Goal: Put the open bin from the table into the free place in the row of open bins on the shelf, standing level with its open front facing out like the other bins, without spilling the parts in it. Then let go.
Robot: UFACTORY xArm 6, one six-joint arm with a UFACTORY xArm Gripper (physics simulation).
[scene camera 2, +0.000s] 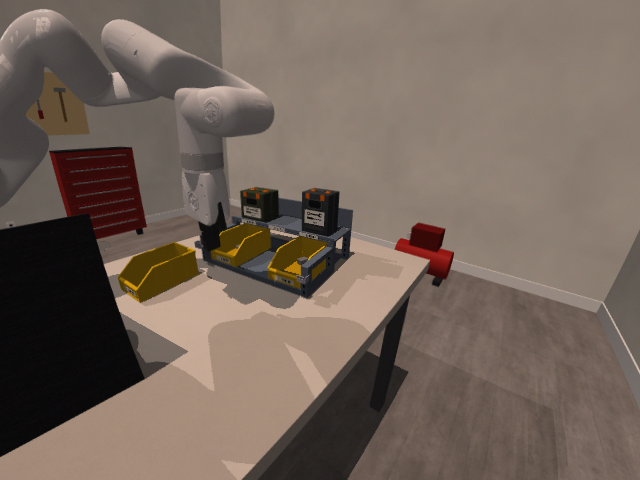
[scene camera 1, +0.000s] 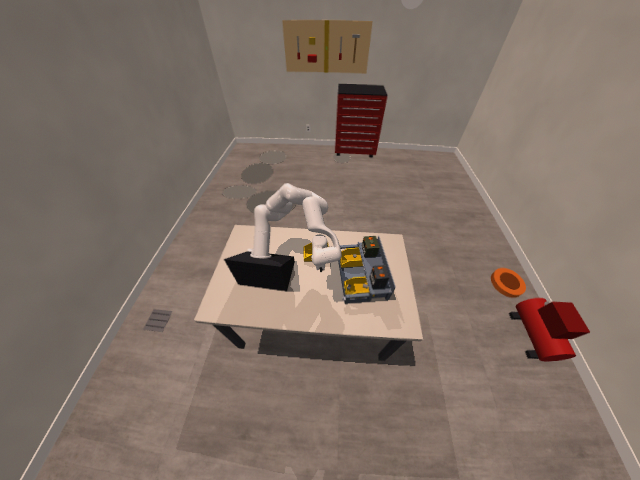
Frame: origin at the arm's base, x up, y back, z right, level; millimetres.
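Seen in the pictures: gripper, fingertip midpoint: point(scene camera 2: 212, 248) point(scene camera 1: 322, 268); arm's base, link origin: point(scene camera 1: 260, 256).
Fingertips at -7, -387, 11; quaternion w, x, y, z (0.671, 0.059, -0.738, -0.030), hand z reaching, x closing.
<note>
Offsets run from my fingertips to a thing's top centre, as dx, dy, dz. "pt": to the spot under its first point. Level surfaces: height alone.
A yellow open bin {pt -77, +89, -136} point(scene camera 2: 158, 269) point(scene camera 1: 308, 251) stands on the table {dx -140} point(scene camera 2: 270, 357) point(scene camera 1: 270, 305), left of the shelf; in scene camera 1 the arm covers most of it. The grey shelf point(scene camera 2: 346, 240) point(scene camera 1: 368, 296) holds two yellow bins {pt -70, -144, -128} point(scene camera 2: 242, 243) point(scene camera 2: 299, 262) point(scene camera 1: 351, 258) {pt -131, -220, +4} point(scene camera 1: 356, 286) on its lower board, with a bare gap between them. My gripper point(scene camera 2: 207, 245) point(scene camera 1: 320, 269) is shut and empty. It hangs low between the table bin and the shelf's left end, close to the left shelf bin.
Two dark boxes {+59, -269, -216} point(scene camera 2: 259, 204) {+84, -328, +7} point(scene camera 2: 320, 211) stand on the shelf's upper level. The black arm base point(scene camera 1: 261, 271) point(scene camera 2: 99, 324) is on the table's left. A red tool cabinet point(scene camera 1: 360, 119), a red compressor point(scene camera 2: 428, 252) and an orange disc point(scene camera 1: 509, 282) are on the floor.
</note>
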